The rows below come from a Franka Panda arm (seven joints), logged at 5 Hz.
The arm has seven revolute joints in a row. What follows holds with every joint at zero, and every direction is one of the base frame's. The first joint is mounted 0.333 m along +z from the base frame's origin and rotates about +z. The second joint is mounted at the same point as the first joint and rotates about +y. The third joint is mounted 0.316 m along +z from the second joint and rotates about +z. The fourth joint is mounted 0.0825 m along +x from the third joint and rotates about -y. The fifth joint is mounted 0.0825 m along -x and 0.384 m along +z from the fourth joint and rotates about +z. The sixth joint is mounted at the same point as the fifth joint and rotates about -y. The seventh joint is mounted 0.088 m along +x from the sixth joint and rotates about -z. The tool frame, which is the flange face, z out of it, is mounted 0.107 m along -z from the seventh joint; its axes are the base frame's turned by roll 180, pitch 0 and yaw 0 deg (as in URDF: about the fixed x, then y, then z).
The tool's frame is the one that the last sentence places.
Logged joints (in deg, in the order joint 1, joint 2, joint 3, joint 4, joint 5, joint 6, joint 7), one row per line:
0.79 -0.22 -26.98 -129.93 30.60 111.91 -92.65
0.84 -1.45 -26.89 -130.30 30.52 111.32 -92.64
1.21 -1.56 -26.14 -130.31 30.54 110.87 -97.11
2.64 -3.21 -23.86 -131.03 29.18 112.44 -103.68
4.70 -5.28 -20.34 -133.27 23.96 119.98 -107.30
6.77 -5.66 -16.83 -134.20 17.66 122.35 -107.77
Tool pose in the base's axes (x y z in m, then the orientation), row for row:
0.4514 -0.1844 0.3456 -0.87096 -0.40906 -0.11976 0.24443
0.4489 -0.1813 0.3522 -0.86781 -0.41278 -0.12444 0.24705
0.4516 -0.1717 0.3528 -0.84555 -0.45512 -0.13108 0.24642
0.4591 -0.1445 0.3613 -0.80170 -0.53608 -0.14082 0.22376
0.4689 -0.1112 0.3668 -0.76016 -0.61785 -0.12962 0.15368
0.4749 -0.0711 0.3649 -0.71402 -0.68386 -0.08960 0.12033
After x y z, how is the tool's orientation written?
As a quaternion, x y z w.
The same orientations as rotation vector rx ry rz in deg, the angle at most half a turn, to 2 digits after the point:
-136.26 -64.00 -18.74
-135.58 -64.49 -19.44
-132.15 -71.13 -20.49
-126.79 -84.78 -22.27
-124.87 -101.49 -21.29
-119.52 -114.47 -15.00

